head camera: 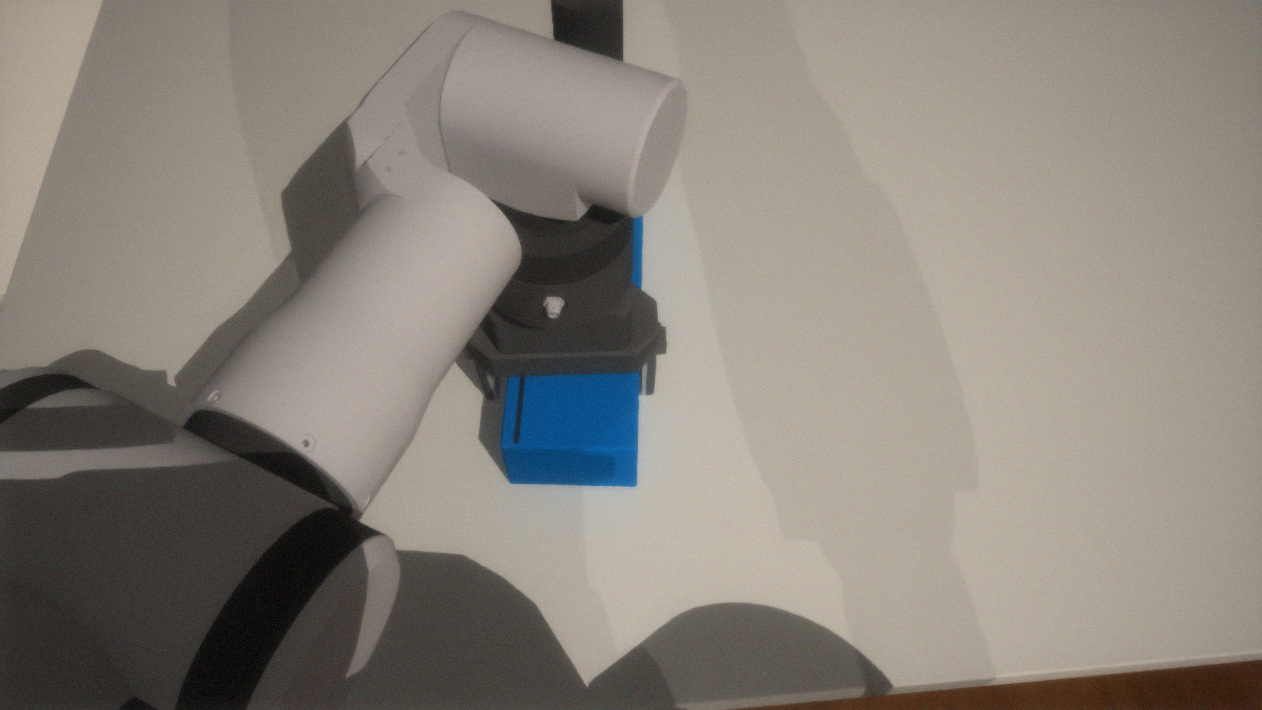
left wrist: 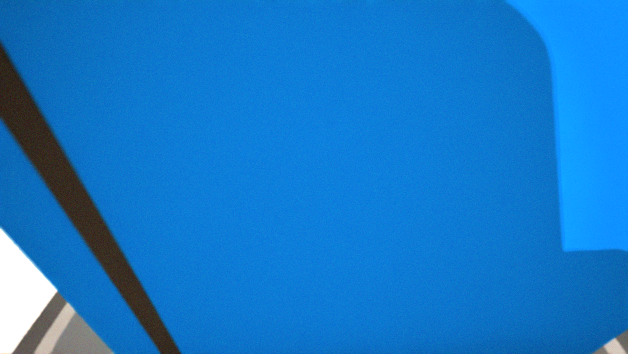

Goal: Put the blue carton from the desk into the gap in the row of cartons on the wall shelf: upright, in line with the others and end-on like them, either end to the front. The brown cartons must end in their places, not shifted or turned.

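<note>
The blue carton (head camera: 571,415) (left wrist: 320,175) lies on the pale desk (head camera: 1103,353), with a thin dark stripe along its top near the left edge. In the left wrist view it fills most of the picture, very close. My left gripper (head camera: 570,385) is open above the carton, with one finger at each side of it and a small space beside the right-hand finger in the head view. The fingertips are hidden behind the carton in the left wrist view. The carton's far part is mostly hidden under the wrist. My right gripper, the wall shelf and the brown cartons do not show.
My left arm (head camera: 370,326) reaches in from the lower left and covers part of the desk. A dark upright piece (head camera: 586,26) shows behind the wrist at the top. The desk's edge runs along the lower right, with a brown surface (head camera: 1147,693) beyond it.
</note>
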